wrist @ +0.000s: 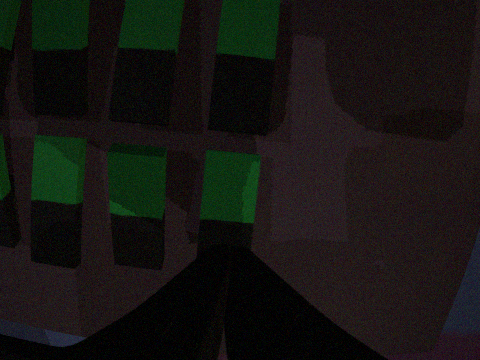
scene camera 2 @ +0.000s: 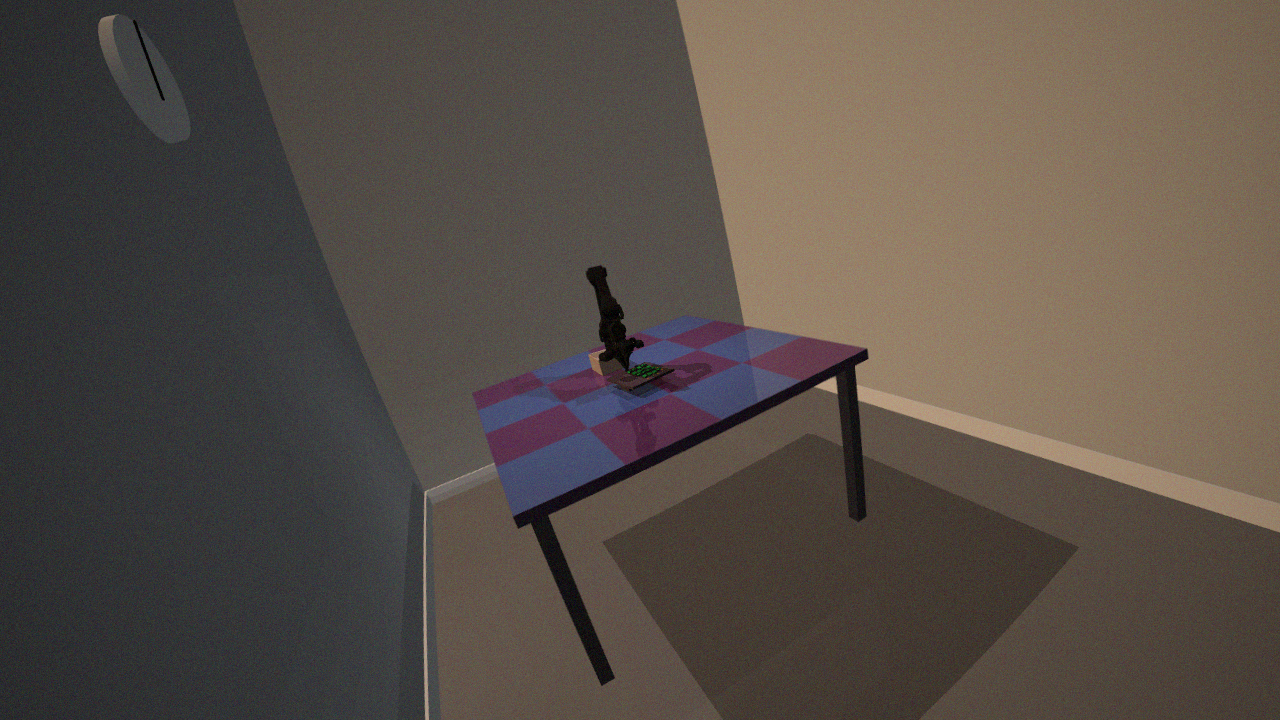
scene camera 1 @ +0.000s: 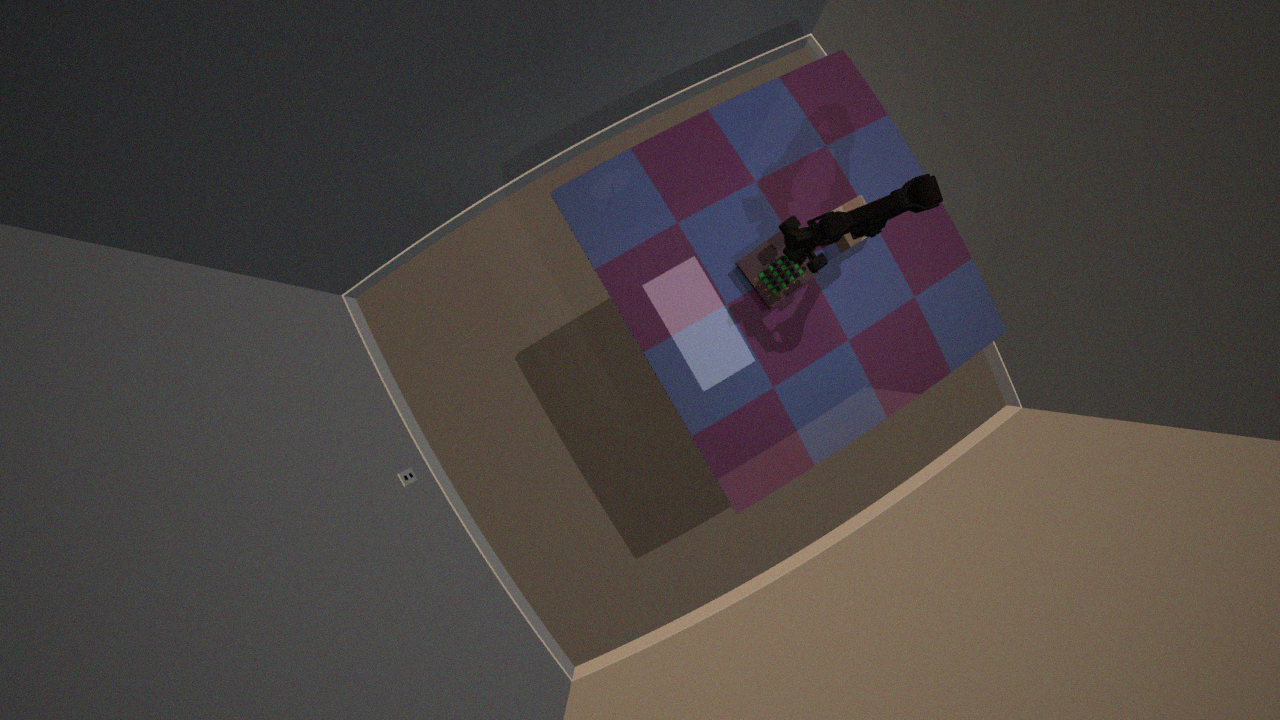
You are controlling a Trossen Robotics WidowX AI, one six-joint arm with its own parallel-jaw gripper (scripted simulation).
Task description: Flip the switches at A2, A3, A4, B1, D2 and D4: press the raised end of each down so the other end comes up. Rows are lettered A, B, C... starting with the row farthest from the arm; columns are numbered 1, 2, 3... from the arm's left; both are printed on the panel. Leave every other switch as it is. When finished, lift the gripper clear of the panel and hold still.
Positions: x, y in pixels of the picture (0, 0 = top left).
Scene:
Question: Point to a switch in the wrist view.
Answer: At 228, 201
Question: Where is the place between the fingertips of my gripper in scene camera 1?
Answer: At 792, 251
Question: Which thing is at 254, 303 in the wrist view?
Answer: My gripper.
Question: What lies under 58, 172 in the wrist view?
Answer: A switch.

